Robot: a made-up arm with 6 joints. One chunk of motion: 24 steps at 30 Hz.
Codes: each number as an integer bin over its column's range. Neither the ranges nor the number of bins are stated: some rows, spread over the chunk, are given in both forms.
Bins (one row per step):
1: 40 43 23 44 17 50
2: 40 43 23 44 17 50
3: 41 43 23 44 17 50
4: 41 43 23 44 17 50
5: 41 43 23 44 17 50
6: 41 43 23 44 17 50
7: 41 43 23 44 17 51
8: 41 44 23 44 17 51
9: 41 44 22 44 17 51
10: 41 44 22 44 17 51
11: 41 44 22 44 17 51
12: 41 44 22 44 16 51
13: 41 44 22 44 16 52
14: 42 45 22 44 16 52
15: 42 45 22 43 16 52
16: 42 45 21 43 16 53
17: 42 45 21 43 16 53
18: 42 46 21 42 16 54
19: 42 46 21 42 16 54
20: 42 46 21 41 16 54
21: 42 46 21 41 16 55
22: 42 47 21 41 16 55
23: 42 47 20 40 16 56
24: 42 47 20 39 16 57
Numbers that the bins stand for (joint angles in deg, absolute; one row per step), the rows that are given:
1: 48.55 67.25 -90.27 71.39 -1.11 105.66
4: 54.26 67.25 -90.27 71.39 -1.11 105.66
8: 54.26 69.56 -90.27 71.39 -1.11 111.37
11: 54.26 69.56 -92.59 71.39 -1.11 111.37
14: 59.97 71.87 -92.59 71.39 -4.01 117.08
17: 59.97 71.87 -94.92 65.68 -4.01 122.80
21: 59.97 74.18 -94.92 54.26 -4.01 134.22
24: 59.97 76.49 -97.25 42.84 -4.01 145.64
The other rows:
2: 48.55 67.25 -90.27 71.39 -1.11 105.66
3: 54.26 67.25 -90.27 71.39 -1.11 105.66
5: 54.26 67.25 -90.27 71.39 -1.11 105.66
6: 54.26 67.25 -90.27 71.39 -1.11 105.66
7: 54.26 67.25 -90.27 71.39 -1.11 111.37
9: 54.26 69.56 -92.59 71.39 -1.11 111.37
10: 54.26 69.56 -92.59 71.39 -1.11 111.37
12: 54.26 69.56 -92.59 71.39 -4.01 111.37
13: 54.26 69.56 -92.59 71.39 -4.01 117.08
15: 59.97 71.87 -92.59 65.68 -4.01 117.08
16: 59.97 71.87 -94.92 65.68 -4.01 122.80
18: 59.97 74.18 -94.92 59.97 -4.01 128.51
19: 59.97 74.18 -94.92 59.97 -4.01 128.51
20: 59.97 74.18 -94.92 54.26 -4.01 128.51
22: 59.97 76.49 -94.92 54.26 -4.01 134.22
23: 59.97 76.49 -97.25 48.55 -4.01 139.93

